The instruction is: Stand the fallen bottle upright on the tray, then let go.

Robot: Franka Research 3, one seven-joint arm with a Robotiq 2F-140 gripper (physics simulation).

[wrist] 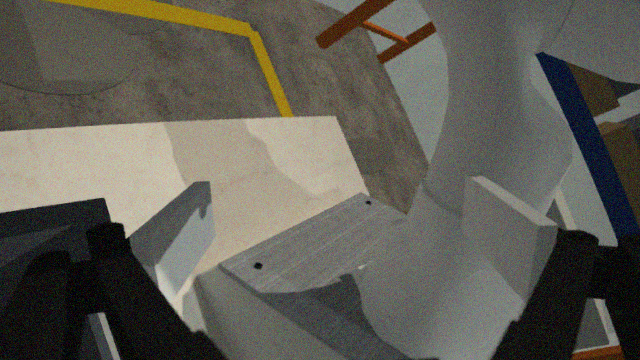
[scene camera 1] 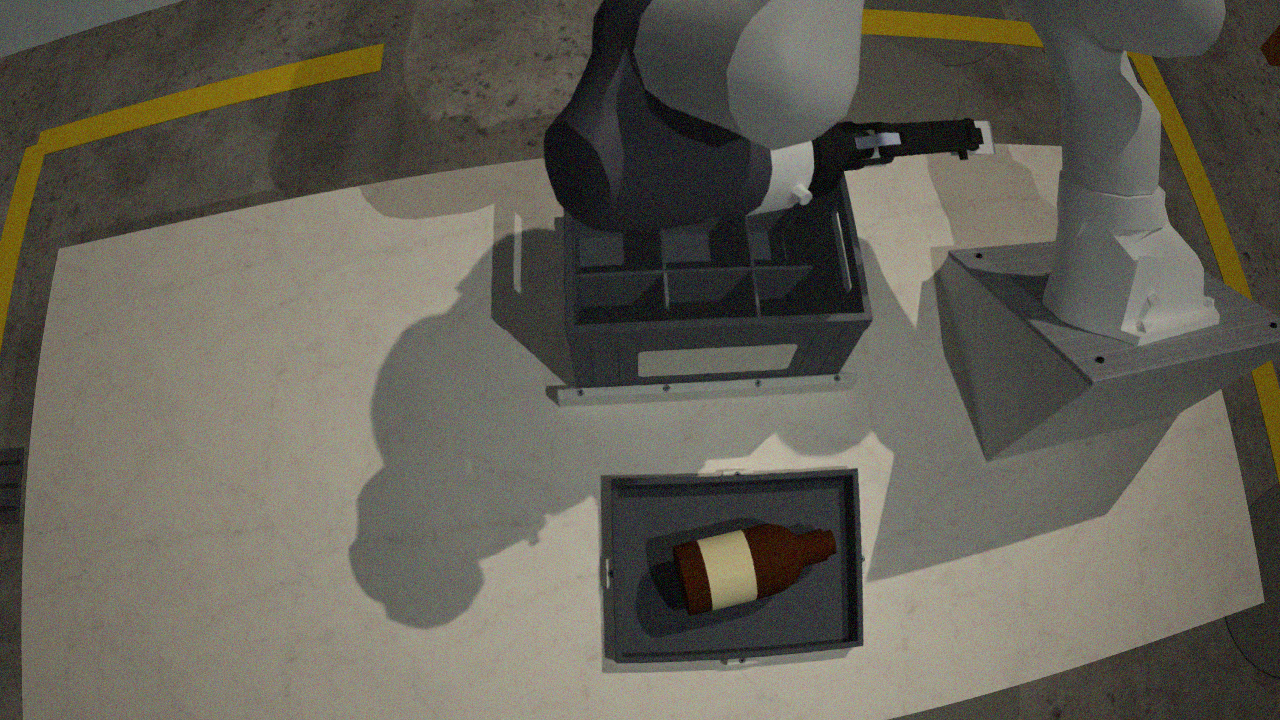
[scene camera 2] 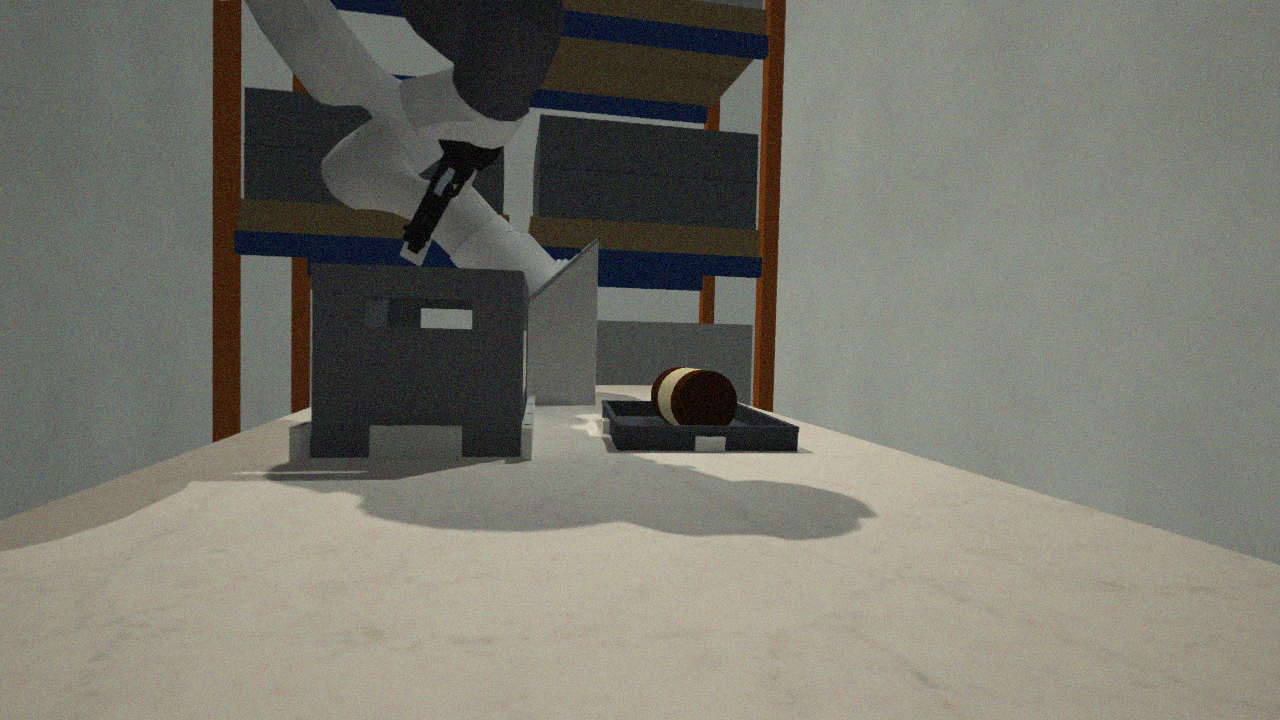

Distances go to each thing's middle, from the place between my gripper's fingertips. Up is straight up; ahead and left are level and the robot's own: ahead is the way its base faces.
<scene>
Now: the brown bottle (scene camera 1: 724,570) 19 cm ahead of my hand, 33 cm to the left of it and 22 cm below it.
</scene>
